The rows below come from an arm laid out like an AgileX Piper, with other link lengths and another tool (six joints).
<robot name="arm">
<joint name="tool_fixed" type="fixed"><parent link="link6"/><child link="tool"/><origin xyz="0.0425 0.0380 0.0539" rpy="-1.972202 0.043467 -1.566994"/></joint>
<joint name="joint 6" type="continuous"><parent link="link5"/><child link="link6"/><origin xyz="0.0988 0.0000 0.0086"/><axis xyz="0.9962 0 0.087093"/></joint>
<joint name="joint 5" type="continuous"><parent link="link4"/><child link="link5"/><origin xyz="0.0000 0.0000 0.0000"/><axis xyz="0 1 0"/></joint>
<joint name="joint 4" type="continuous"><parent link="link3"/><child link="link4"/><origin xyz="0.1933 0.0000 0.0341"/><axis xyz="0.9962 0 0.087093"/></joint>
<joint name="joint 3" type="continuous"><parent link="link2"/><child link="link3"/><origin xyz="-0.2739 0.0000 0.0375"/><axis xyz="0 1 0"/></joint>
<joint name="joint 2" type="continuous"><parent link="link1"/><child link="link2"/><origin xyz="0.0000 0.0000 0.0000"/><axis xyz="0 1 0"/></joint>
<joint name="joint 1" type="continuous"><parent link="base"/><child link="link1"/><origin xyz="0.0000 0.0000 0.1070"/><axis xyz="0 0 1"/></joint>
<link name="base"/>
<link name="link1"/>
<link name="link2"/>
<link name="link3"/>
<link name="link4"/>
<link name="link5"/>
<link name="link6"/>
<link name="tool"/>
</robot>
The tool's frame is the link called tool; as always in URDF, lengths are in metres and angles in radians. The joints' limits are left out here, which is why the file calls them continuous.
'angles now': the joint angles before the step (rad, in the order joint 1, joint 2, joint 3, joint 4, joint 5, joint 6). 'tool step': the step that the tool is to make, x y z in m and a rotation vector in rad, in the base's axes. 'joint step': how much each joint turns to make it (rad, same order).
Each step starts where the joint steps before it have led.
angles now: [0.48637, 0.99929, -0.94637, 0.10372, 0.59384, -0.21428]
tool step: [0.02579, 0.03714, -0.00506, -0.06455, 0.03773, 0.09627]
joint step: [0.07000, 0.18406, -0.12836, 0.00022, 0.01185, -0.04507]
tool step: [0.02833, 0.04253, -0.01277, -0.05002, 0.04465, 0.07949]
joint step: [0.06194, 0.20038, -0.14352, 0.00479, 0.00974, -0.02750]
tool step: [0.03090, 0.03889, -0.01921, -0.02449, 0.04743, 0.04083]
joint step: [0.03327, 0.19489, -0.14349, 0.01913, 0.00229, -0.01415]
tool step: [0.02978, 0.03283, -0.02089, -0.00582, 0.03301, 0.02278]
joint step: [0.01421, 0.17633, -0.14210, 0.03013, -0.00298, -0.01954]
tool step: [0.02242, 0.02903, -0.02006, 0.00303, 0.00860, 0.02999]
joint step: [0.01427, 0.14962, -0.12915, 0.03257, -0.01248, -0.03373]
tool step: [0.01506, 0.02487, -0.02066, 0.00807, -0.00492, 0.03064]
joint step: [0.01636, 0.12298, -0.09841, 0.03207, -0.02979, -0.03821]
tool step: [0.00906, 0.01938, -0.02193, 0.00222, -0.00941, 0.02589]
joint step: [0.01629, 0.09708, -0.06260, 0.02298, -0.03997, -0.03456]
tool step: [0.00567, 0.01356, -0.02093, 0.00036, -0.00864, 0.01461]
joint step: [0.01312, 0.07325, -0.03188, 0.01605, -0.04657, -0.02482]
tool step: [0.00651, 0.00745, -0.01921, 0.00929, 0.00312, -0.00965]
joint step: [0.00486, 0.05663, -0.00880, 0.01940, -0.05276, -0.00714]
